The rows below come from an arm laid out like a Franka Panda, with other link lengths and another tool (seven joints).
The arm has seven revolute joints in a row. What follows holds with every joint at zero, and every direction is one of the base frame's. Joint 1 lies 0.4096 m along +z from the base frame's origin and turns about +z. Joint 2 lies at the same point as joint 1 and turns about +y. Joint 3 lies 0.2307 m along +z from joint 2 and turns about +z. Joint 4 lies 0.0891 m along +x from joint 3 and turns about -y. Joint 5 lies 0.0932 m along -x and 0.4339 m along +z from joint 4 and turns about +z. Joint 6 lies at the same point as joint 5 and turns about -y. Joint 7 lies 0.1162 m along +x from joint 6 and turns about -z. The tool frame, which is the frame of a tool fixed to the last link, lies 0.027 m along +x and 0.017 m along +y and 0.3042 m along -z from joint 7; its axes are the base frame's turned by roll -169.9, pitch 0 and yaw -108.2 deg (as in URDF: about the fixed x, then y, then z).
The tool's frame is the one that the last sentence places.
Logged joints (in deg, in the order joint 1, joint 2, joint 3, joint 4, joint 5, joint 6, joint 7), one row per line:
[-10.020, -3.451, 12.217, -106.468, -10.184, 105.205, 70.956]
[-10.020, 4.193, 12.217, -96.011, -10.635, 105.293, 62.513]
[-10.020, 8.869, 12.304, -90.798, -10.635, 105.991, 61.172]
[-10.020, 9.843, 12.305, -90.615, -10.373, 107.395, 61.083]
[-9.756, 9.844, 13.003, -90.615, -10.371, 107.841, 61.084]
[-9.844, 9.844, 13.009, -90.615, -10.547, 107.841, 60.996]
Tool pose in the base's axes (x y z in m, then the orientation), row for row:
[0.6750, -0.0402, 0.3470, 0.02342, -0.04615, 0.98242, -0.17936]
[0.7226, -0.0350, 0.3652, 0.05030, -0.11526, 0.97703, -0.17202]
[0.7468, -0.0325, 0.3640, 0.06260, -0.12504, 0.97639, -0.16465]
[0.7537, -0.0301, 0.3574, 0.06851, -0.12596, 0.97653, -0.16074]
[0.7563, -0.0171, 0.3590, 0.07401, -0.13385, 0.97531, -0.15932]
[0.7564, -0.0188, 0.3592, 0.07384, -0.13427, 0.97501, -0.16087]
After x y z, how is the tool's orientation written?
As a quaternion, w x y z.
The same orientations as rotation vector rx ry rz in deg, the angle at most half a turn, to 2 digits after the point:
[-8.19, 174.25, -31.81]
[-20.11, 170.45, -30.01]
[-21.65, 169.07, -28.51]
[-21.73, 168.50, -27.74]
[-23.02, 167.74, -27.40]
[-23.09, 167.70, -27.67]

